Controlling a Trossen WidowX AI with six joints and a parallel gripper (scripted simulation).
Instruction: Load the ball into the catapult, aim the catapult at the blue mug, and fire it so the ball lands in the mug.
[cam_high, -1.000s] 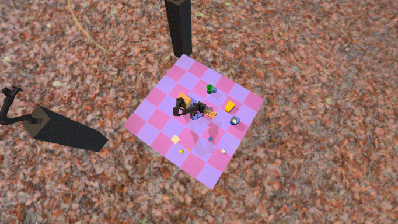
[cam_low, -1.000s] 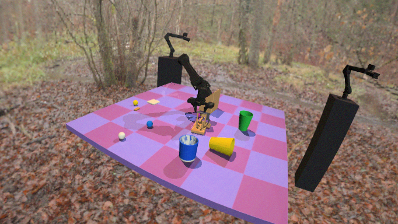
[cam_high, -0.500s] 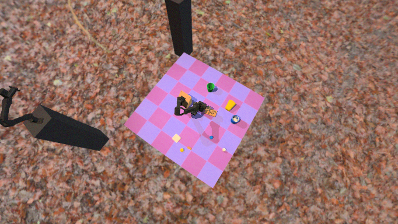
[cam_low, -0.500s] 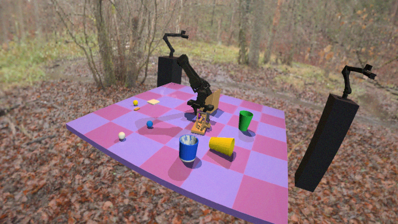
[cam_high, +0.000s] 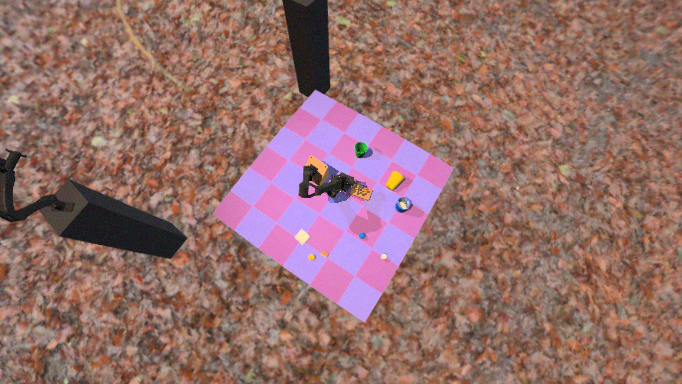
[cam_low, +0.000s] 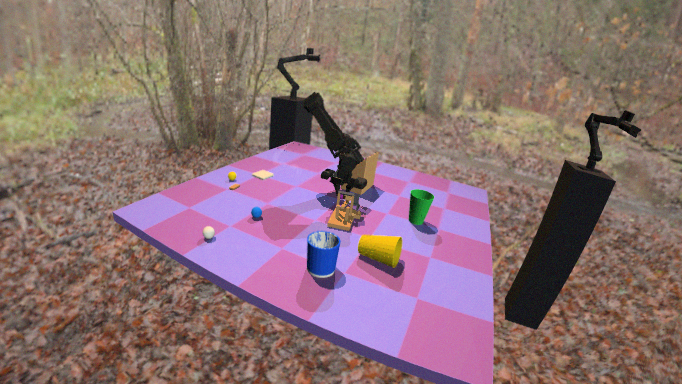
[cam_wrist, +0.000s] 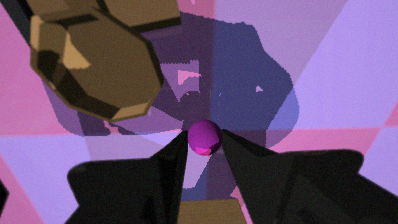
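My gripper tip is 11 cm short of the wooden catapult, 8 cm to the right of it and 4 cm below it. Round my gripper tip: green cup: 32 cm to the left, 3 cm behind, 1 cm above; then small ball: 1 cm above; then blue ball: 33 cm ahead, 18 cm to the right.
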